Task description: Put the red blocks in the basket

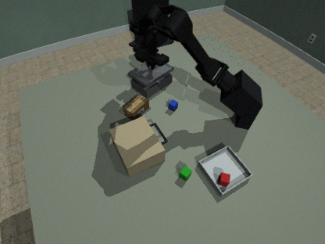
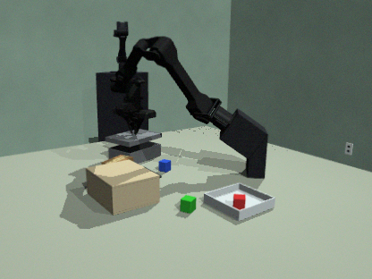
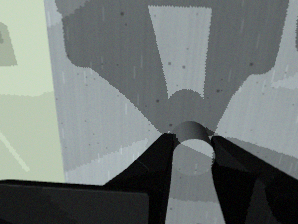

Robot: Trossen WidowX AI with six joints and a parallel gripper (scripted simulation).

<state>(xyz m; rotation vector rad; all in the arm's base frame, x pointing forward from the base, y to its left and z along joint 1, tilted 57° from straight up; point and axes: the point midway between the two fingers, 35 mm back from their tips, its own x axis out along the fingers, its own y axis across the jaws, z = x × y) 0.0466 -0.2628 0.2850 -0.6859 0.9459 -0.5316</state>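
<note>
Now: the brown box 19 cm ahead of my hand, 10 cm below it and 7 cm to the left of it. Also, from my hand: blue block (19 cm to the left, 12 cm below, 7 cm ahead); then knobbed lid (4 cm below); then tan drawer cabinet (36 cm ahead, 20 cm to the left, 10 cm below).
</note>
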